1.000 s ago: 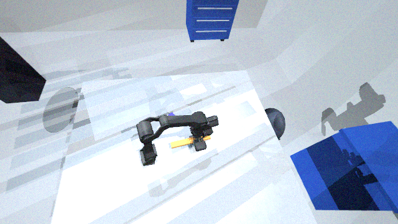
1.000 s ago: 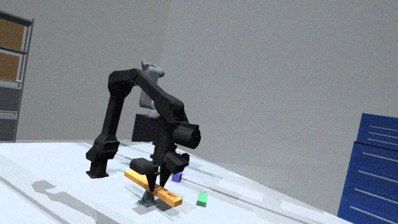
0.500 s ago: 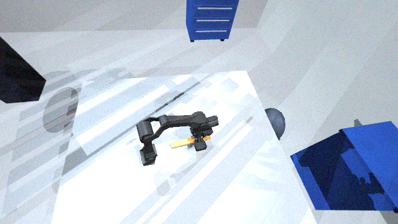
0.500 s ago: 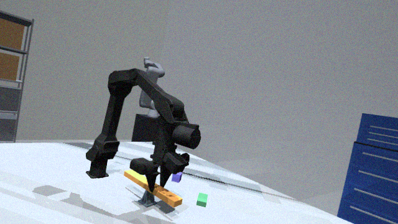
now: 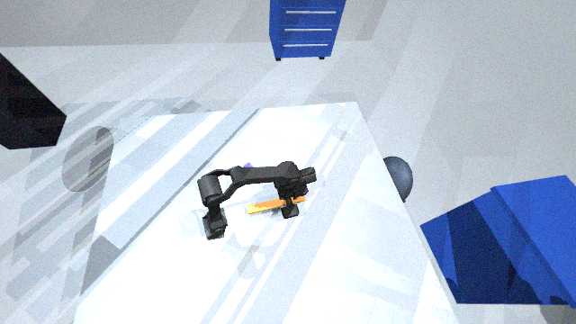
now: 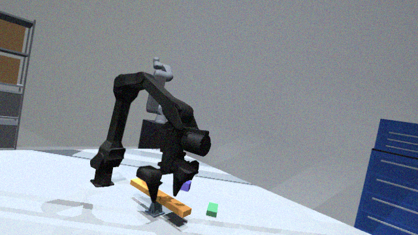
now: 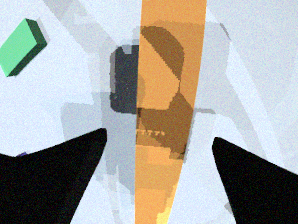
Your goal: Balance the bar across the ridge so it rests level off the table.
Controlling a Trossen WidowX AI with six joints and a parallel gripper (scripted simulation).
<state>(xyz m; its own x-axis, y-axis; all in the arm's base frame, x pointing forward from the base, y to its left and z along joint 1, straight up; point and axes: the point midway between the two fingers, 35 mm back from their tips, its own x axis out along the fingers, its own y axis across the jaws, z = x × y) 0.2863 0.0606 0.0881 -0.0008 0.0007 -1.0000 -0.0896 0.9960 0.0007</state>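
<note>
Now: gripper tip 30 mm past the bar. Also, from my gripper tip: green cube: 50 mm ahead, 170 mm to the left, 50 mm below; then purple cube: 130 mm behind, 200 mm to the left, 40 mm below.
</note>
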